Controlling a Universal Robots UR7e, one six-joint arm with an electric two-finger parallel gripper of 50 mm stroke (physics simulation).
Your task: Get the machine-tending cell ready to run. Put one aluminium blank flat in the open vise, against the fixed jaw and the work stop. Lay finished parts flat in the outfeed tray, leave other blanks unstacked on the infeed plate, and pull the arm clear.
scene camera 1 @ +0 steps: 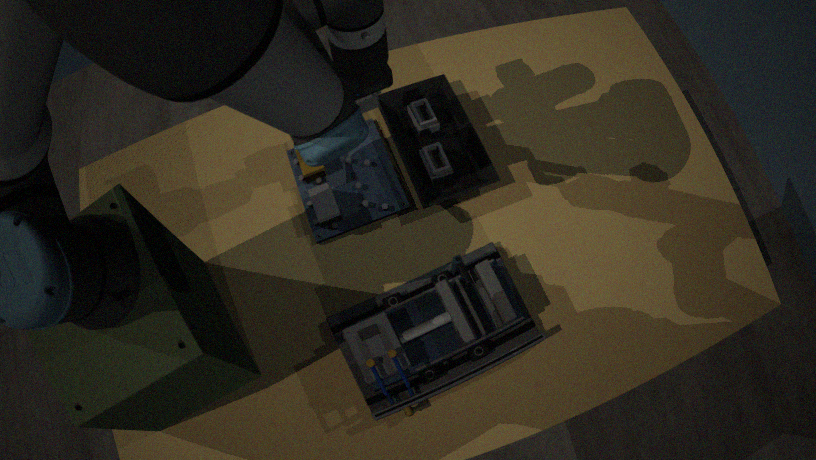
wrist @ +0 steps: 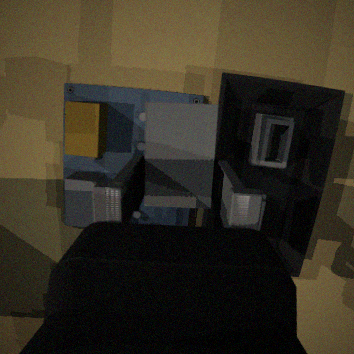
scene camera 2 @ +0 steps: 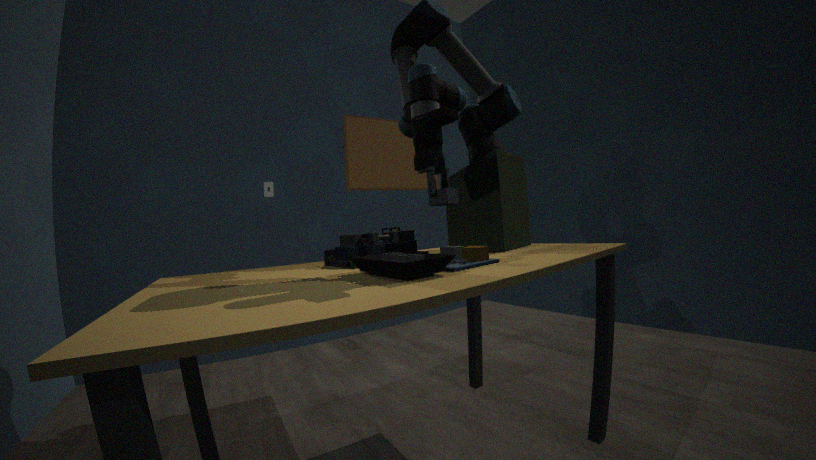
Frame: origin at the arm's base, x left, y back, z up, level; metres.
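Where they show: gripper, fingertip midpoint: (scene camera 1: pixel 362 94) (wrist: pixel 178 173) (scene camera 2: pixel 439 194); arm's base, link origin: (scene camera 1: pixel 94 272) (scene camera 2: pixel 489 162).
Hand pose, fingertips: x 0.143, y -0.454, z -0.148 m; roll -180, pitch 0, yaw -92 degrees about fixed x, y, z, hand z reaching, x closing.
Observation:
Things, the pixels of their top centre, and the offset from my fingertips.
- grey aluminium blank, top centre: (wrist: pixel 179 157) (scene camera 1: pixel 358 85) (scene camera 2: pixel 442 189) dy +0.000, dx +0.012, dz +0.010 m
- blue infeed plate, top centre: (wrist: pixel 127 164) (scene camera 1: pixel 344 176) (scene camera 2: pixel 451 261) dy +0.067, dx -0.035, dz -0.173 m
- grey blank, top centre: (wrist: pixel 79 203) (scene camera 1: pixel 323 200) (scene camera 2: pixel 451 246) dy +0.119, dx -0.075, dz -0.137 m
- yellow block, top centre: (wrist: pixel 81 129) (scene camera 1: pixel 308 157) (scene camera 2: pixel 475 246) dy +0.111, dx +0.013, dz -0.137 m
- part, top centre: (wrist: pixel 276 143) (scene camera 1: pixel 423 111) (scene camera 2: pixel 411 255) dy -0.106, dx +0.002, dz -0.134 m
- vise, top centre: (scene camera 1: pixel 437 323) (scene camera 2: pixel 374 231) dy +0.052, dx -0.349, dz -0.082 m
My gripper (wrist: pixel 178 173) (scene camera 2: pixel 438 185) is shut on a grey aluminium blank (wrist: pixel 181 132) (scene camera 2: pixel 444 197), held well above the table. In the wrist view it covers part of the blue infeed plate (wrist: pixel 120 92) (scene camera 1: pixel 354 221) (scene camera 2: pixel 478 264). Another grey blank (scene camera 1: pixel 324 202) (wrist: pixel 79 206) lies on that plate, beside a yellow block (scene camera 1: pixel 310 167) (wrist: pixel 82 129) (scene camera 2: pixel 476 252). The black outfeed tray (scene camera 1: pixel 465 140) (wrist: pixel 310 200) (scene camera 2: pixel 402 267) holds two parts with rectangular pockets, one part (scene camera 1: pixel 432 120) (wrist: pixel 256 142) above the other (scene camera 1: pixel 427 162) in scene camera 1. The vise (scene camera 1: pixel 457 311) (scene camera 2: pixel 377 242) has an open, empty jaw gap.
The green pedestal (scene camera 1: pixel 142 354) (scene camera 2: pixel 511 200) bears the arm's base at the table's left in scene camera 1. Two blue stems with yellow ends (scene camera 1: pixel 402 374) stand at the vise's lower left. Small pale pins rise from the infeed plate. The tray stands close beside that plate.

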